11 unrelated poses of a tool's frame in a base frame.
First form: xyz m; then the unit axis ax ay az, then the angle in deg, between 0 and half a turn.
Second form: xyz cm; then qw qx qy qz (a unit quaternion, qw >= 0). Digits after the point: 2 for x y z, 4 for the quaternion.
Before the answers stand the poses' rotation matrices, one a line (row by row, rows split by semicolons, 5 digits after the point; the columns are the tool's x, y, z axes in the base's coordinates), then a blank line. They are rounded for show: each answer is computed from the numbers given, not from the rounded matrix.
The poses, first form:
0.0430, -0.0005, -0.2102, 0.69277, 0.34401, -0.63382, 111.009
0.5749, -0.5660, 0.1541, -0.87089, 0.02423, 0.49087, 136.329
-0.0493, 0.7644, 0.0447, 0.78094, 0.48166, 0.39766, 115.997
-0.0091, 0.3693, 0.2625, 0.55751, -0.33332, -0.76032, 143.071
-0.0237, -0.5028, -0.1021, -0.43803, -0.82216, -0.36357, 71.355
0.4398, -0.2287, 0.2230, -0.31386, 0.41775, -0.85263, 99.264
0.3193, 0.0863, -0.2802, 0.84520, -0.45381, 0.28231, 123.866
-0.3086, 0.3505, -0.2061, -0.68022, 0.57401, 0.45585, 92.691
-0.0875, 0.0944, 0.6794, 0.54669, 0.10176, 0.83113, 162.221
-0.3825, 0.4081, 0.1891, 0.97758, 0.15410, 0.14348, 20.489
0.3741, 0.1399, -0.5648, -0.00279, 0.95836, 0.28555, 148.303
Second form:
0.29348 0.91545 -0.27537; -0.26793 -0.19774 -0.94293; -0.91765 0.35051 0.18724
0.58375 -0.37532 -0.71998; 0.30259 -0.72230 0.62186; -0.75345 -0.58087 -0.30807
0.43887 0.18360 0.87960; 0.89845 -0.10464 -0.42643; 0.01375 0.97742 -0.21088
-0.24011 0.12244 -0.96299; -0.79119 -0.59947 0.12105; -0.56246 0.79098 0.24081
0.45023 0.58948 -0.67067; -0.09949 0.77955 0.61839; 0.88735 -0.21169 0.40963
-0.04662 0.68929 0.72299; -0.99373 0.04163 -0.10376; -0.10161 -0.72329 0.68302
0.55519 -0.83171 -0.00525; -0.36288 -0.23655 -0.90131; 0.74839 0.50230 -0.43314
0.43748 -0.86414 0.24874; 0.04656 0.29801 0.95343; -0.89802 -0.40552 0.17061
-0.36878 -0.14518 0.91811; 0.36239 -0.93203 -0.00182; 0.85597 0.33204 0.39632
0.99720 -0.04069 0.06281; 0.05975 0.93824 -0.34078; -0.04507 0.34358 0.93804
-0.85082 -0.15498 0.50207; 0.14509 0.84907 0.50797; -0.50502 0.50503 -0.69992

4.30, -0.05, -21.02, 0.5663, 0.5710, 0.2835, -0.5224
57.49, -56.60, 15.41, 0.3719, -0.8084, 0.0225, 0.4557
-4.93, 76.44, 4.47, 0.5299, 0.6623, 0.4085, 0.3372
-0.91, 36.93, 26.25, 0.3167, 0.5288, -0.3162, -0.7212
-2.37, -50.28, -10.21, 0.8123, -0.2555, -0.4795, -0.2120
43.98, -22.87, 22.30, 0.6477, -0.2391, 0.3183, -0.6496
31.93, 8.63, -28.02, 0.4705, 0.7458, -0.4004, 0.2491
-30.86, 35.05, -20.61, 0.6903, -0.4922, 0.4153, 0.3298
-8.75, 9.44, 67.94, 0.1545, 0.5401, 0.1005, 0.8211
-38.25, 40.81, 18.91, 0.9841, 0.1739, 0.0274, 0.0255
37.41, 13.99, -56.48, 0.2731, -0.0027, 0.9219, 0.2747

